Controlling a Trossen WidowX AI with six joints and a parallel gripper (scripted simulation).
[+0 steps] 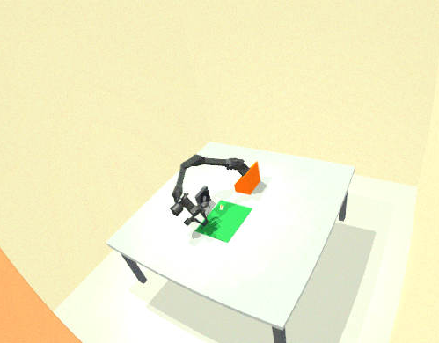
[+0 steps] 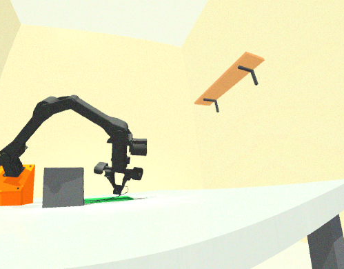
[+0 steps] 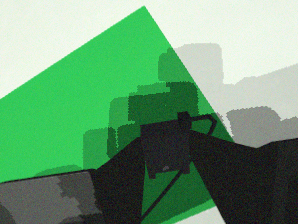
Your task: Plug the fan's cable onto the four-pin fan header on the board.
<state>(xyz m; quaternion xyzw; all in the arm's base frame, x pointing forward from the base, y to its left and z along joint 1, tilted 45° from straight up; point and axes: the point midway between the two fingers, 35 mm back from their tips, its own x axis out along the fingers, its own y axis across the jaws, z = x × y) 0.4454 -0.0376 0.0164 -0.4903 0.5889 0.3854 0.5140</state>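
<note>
My gripper tip is 110 mm past the green board, 50 mm to the right of it and 60 mm above it. The rest, counted from my gripper tip: white four-pin header: 190 mm behind, 30 mm to the right, 40 mm below; dark fan plug: 10 mm to the right; dark square fan: 170 mm behind, 150 mm to the right, 20 mm above.
</note>
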